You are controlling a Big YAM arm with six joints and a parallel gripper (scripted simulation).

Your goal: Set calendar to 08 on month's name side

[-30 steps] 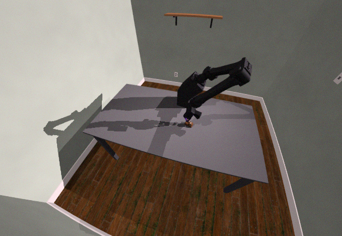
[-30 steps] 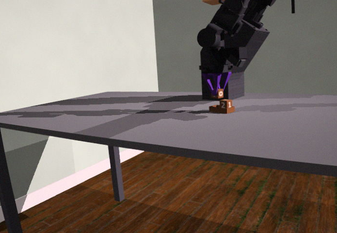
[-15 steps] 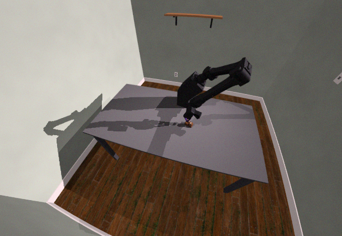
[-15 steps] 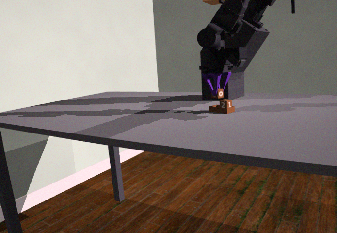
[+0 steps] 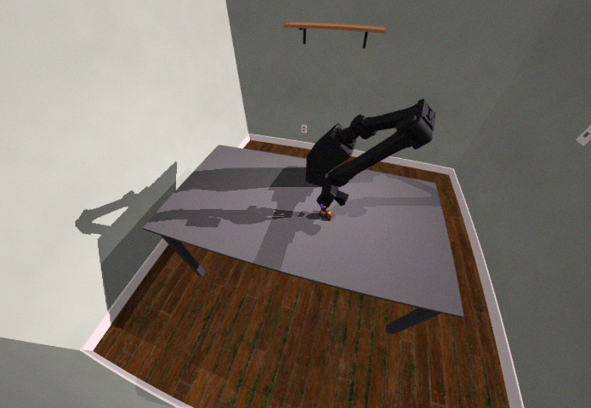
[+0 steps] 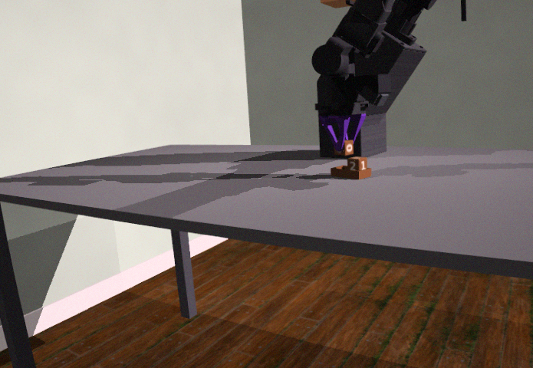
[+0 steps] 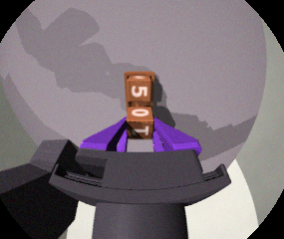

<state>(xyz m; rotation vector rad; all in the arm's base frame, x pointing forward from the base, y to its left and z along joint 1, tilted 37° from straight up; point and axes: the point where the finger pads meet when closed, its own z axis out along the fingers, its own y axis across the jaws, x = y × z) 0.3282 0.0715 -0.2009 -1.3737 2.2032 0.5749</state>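
Right now my hand is 2 cm to the right of the brown calendar tray and 5 cm above it. Also, from my hand: brown digit cube (right at my hand).
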